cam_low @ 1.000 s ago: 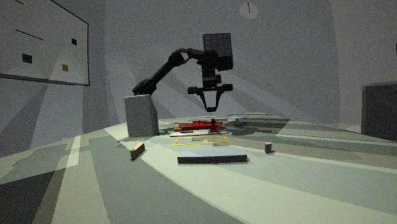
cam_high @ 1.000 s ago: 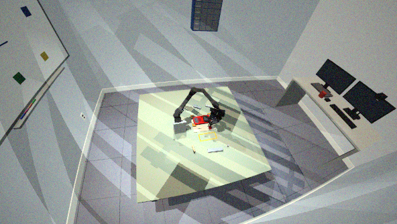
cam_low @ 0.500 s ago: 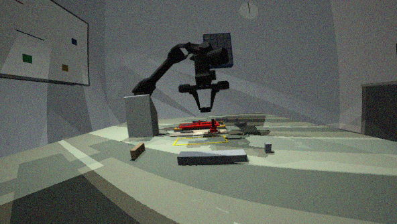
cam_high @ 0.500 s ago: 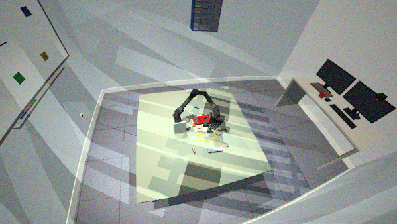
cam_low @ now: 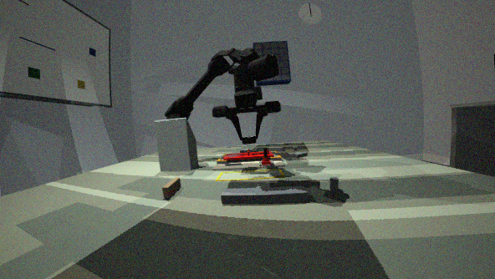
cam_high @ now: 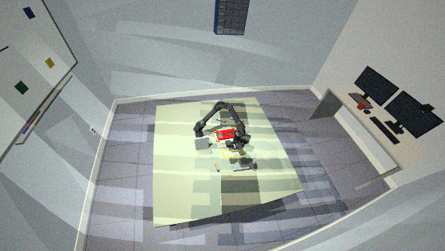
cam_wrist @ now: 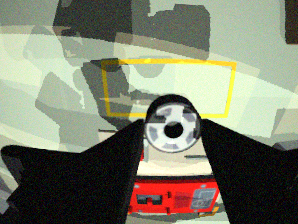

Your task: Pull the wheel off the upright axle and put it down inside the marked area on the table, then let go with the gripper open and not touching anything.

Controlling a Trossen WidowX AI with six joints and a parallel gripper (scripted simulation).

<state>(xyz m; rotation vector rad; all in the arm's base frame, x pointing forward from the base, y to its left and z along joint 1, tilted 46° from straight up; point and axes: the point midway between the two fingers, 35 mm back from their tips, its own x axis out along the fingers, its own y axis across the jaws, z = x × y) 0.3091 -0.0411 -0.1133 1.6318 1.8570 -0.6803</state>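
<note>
Right now my gripper tip is 10 cm to the right of the upright axle, 7 cm above it and 4 cm short of it. From my gripper tip the other things lie so: black disc: right at my gripper tip; then brown block: 18 cm behind, 13 cm to the right, 9 cm below.
</note>
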